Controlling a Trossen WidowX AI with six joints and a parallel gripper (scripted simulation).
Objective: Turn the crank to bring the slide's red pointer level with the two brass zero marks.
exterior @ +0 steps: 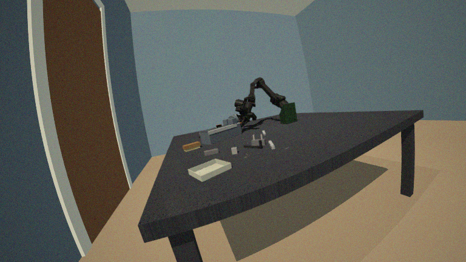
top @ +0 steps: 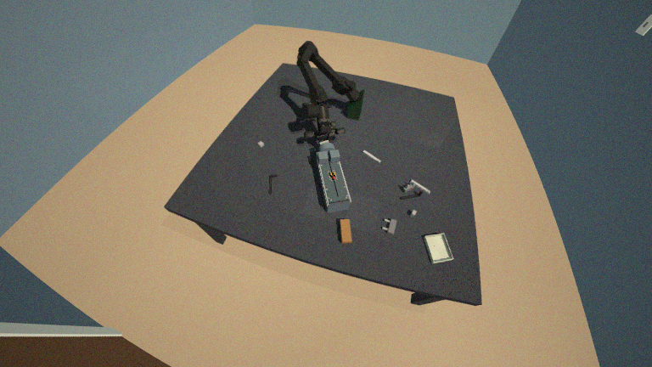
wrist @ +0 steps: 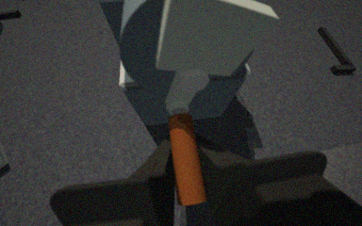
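Right now my gripper tip is 40 mm below the crank. From my gripper tip the other things lie so: orange crank handle: 10 mm behind, 10 mm to the right, 20 mm above; then red pointer: 160 mm ahead, 100 mm to the left, 50 mm above; then orange block: 320 mm ahead, 210 mm to the left, 20 mm below.
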